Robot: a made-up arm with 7 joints.
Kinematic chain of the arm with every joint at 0, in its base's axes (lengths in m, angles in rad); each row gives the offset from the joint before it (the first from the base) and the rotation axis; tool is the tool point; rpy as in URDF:
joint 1: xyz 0 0 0 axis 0.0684 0.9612 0.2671
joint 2: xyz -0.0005 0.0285 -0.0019 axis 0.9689 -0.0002 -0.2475
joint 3: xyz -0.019 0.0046 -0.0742 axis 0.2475 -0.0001 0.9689
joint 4: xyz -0.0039 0 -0.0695 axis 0.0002 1 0
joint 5: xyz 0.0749 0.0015 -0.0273 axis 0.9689 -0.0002 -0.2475
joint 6: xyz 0.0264 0 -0.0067 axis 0.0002 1 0
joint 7: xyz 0.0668 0 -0.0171 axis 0.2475 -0.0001 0.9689
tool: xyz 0 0 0 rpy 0 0.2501 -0.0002
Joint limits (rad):
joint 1: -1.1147..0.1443
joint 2: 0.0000..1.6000
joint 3: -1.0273..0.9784
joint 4: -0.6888..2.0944
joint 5: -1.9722..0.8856
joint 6: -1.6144..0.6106
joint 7: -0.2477..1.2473
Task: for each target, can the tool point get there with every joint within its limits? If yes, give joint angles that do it. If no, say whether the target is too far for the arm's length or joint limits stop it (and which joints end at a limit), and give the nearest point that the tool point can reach.
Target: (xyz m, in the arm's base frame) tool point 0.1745 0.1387 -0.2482
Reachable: yes | joints -0.7647 0.3848 0.8242 1.6205 -0.0943 -0.2847 0.9237
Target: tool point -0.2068 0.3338 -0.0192
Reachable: no: too far | nearest point -0.1357 0.2872 -0.0322 | short by 0.086 m
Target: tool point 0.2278 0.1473 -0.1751
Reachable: yes | joints -0.9603 0.4270 -0.7695 1.7346 -1.2073 -0.7471 0.1749
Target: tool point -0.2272 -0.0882 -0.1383
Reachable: no: joint limits stop it (at a limit: joint 1, joint 2, joint 4, joint 6) | nearest point -0.1814 -0.0343 -0.2112 | short by 0.102 m
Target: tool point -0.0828 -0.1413 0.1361
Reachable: no: joint limits stop it (at a limit: joint 1, joint 2, joint 3, joint 4) | nearest point 0.0333 -0.0949 0.0227 | short by 0.169 m
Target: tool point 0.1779 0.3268 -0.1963
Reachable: no: too far | nearest point 0.1458 0.2707 -0.1597 | short by 0.074 m
